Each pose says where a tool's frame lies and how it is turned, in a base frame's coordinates. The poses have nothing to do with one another.
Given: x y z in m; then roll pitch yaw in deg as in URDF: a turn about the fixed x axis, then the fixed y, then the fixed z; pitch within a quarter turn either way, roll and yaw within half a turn.
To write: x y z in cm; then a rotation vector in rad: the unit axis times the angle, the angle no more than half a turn. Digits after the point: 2 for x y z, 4 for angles.
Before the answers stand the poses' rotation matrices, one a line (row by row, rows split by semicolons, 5 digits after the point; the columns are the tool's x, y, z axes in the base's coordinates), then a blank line. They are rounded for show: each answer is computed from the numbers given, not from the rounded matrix.
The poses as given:
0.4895, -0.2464, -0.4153, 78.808, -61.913, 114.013
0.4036, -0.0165, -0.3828, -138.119, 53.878, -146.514
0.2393, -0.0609, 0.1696, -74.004, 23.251, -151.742
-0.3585, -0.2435, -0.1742, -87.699, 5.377, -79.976
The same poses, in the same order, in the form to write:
-0.19159 0.17489 0.96577; 0.43006 -0.86954 0.24279; 0.88223 0.46186 0.09138
-0.49166 0.03896 0.86991; -0.32525 0.91848 -0.22496; -0.80776 -0.39355 -0.43891
-0.80929 0.46472 0.35929; -0.43499 -0.06307 -0.89822; -0.39476 -0.88321 0.25319
0.17329 0.02324 0.98460; -0.98040 0.09919 0.17022; -0.09371 -0.99480 0.03997

48.95, -24.64, -41.53, 1.8760, 0.7153, 2.1851
40.36, -1.65, -38.28, -0.2054, 2.0437, -0.4437
23.93, -6.09, 16.96, 0.0322, 1.6149, -1.9268
-35.85, -24.35, -17.42, -1.1921, 1.1033, -1.0269

